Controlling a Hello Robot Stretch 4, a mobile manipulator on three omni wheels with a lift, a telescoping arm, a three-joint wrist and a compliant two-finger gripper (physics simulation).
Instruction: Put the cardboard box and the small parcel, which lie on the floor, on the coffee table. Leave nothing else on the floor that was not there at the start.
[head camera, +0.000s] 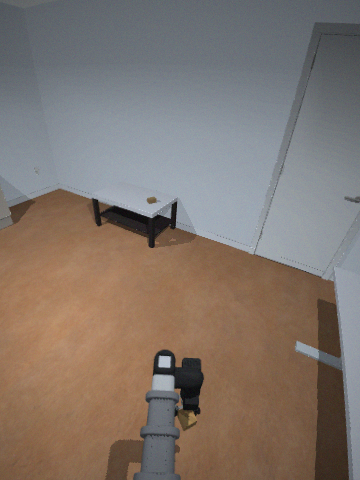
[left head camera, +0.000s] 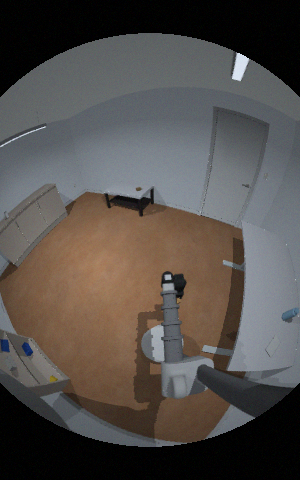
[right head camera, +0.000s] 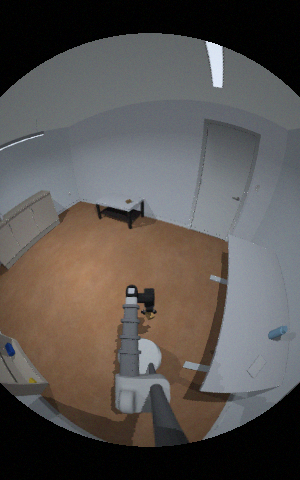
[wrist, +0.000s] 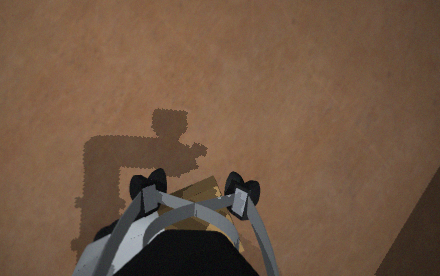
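Pixels of known places: gripper, fingertip midpoint: (head camera: 184, 412) (right head camera: 148, 312) (wrist: 196, 184); robot's base, origin of the base link: (left head camera: 161, 342) (right head camera: 140, 355).
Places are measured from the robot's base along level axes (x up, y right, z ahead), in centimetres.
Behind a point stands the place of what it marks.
Note:
My gripper (head camera: 187, 411) @[y 8.7, x 53.5, z 37.3 cm] (right head camera: 149, 312) @[y 8.7, x 53.5, z 37.3 cm] (wrist: 196, 184) @[y 8.7, x 53.5, z 37.3 cm] is shut on a small tan box, by its size the small parcel (head camera: 187, 421) @[y 9.2, x 58.8, z 33.0 cm] (right head camera: 152, 316) @[y 11.4, x 58.4, z 32.7 cm] (wrist: 201, 188) @[y 9.1, x 57.2, z 37.8 cm]. It holds the parcel tilted, above the floor; the lower part is hidden by the gripper in the wrist view. The coffee table (head camera: 120, 192) @[y -69.8, x 42.3, z 264.5 cm] (left head camera: 120, 192) @[y -62.0, x 42.2, z 235.6 cm] (right head camera: 112, 202) @[y -60.0, x 42.2, z 242.6 cm], with a white top and black legs, stands far ahead by the wall. A brown box, apparently the cardboard box (head camera: 151, 200) @[y -27.8, x 46.2, z 238.6 cm] (left head camera: 139, 189) @[y -25.1, x 43.4, z 240.0 cm] (right head camera: 128, 201) @[y -26.7, x 44.7, z 239.2 cm], lies on its top near the right end. The gripper is well apart from the table.
A long white desk (head camera: 352, 350) @[y 79.7, x 69.3, z 55.3 cm] (left head camera: 265, 300) @[y 81.7, x 69.3, z 15.2 cm] (right head camera: 255, 300) @[y 94.7, x 69.3, z 27.7 cm] with a blue cylinder (left head camera: 289, 314) @[y 95.7, x 79.2, z -6.1 cm] (right head camera: 277, 332) @[y 95.6, x 80.3, z -5.8 cm] stands at the right. A low cabinet (left head camera: 35, 225) @[y -246.9, x 35.8, z 168.1 cm] (right head camera: 30, 227) @[y -242.8, x 37.6, z 176.0 cm] stands at the left. An open bin with blue and yellow things is at the lower left. A door (head camera: 310, 150) @[y 114.0, x 120.8, z 205.6 cm] is at the right back.

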